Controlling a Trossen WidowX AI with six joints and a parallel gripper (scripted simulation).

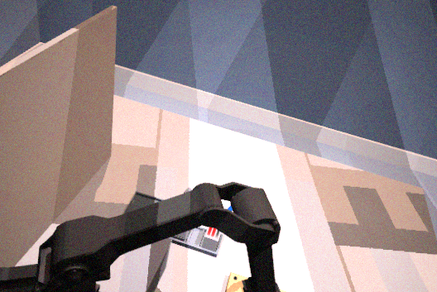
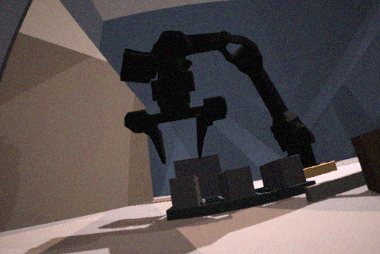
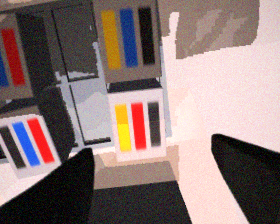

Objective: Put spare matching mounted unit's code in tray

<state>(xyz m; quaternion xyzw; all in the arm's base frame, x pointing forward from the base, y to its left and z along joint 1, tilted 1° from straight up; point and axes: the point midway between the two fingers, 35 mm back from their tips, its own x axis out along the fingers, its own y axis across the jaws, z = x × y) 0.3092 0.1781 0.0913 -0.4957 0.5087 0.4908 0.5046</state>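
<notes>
Now: the grey spare block 40 mm below my gripper tip. The rest, counted from my gripper tip: tall beige wall: 220 mm ahead, 170 mm to the right, 140 mm above; large grey box: 20 mm behind, 160 mm to the right, 30 mm below; flat grey tray: 30 mm ahead, 360 mm to the right, 80 mm below.
</notes>
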